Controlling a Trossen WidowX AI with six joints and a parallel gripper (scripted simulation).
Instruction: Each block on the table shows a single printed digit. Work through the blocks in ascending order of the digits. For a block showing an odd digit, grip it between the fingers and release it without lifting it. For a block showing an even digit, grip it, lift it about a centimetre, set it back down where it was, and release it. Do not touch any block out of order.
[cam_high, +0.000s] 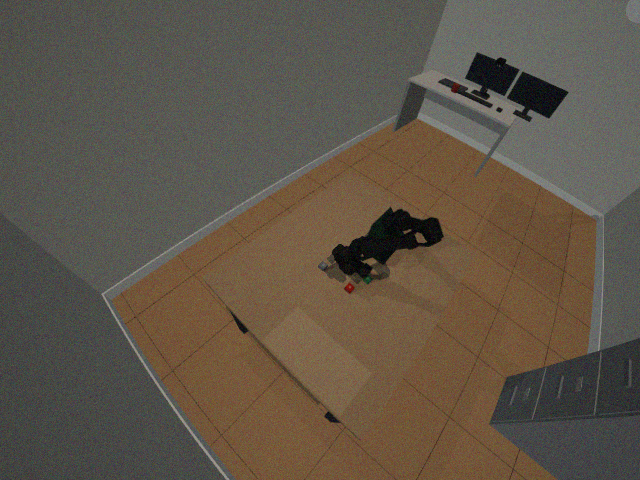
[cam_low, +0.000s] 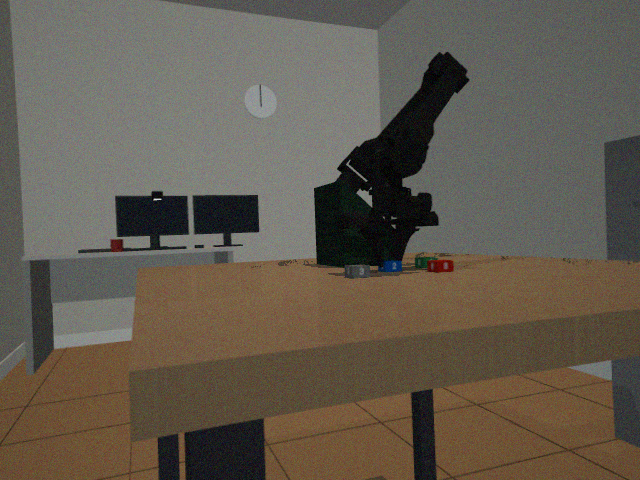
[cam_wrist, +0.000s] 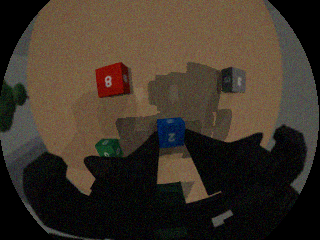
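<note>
Now: gripper tip 6 cm short of the grey block and 10 cm to the left of it. The rest, counted from my gripper tip: red block: 8 cm ahead, 6 cm to the left; green block: 2 cm behind, 10 cm to the left; blue block: right at my gripper tip.
</note>
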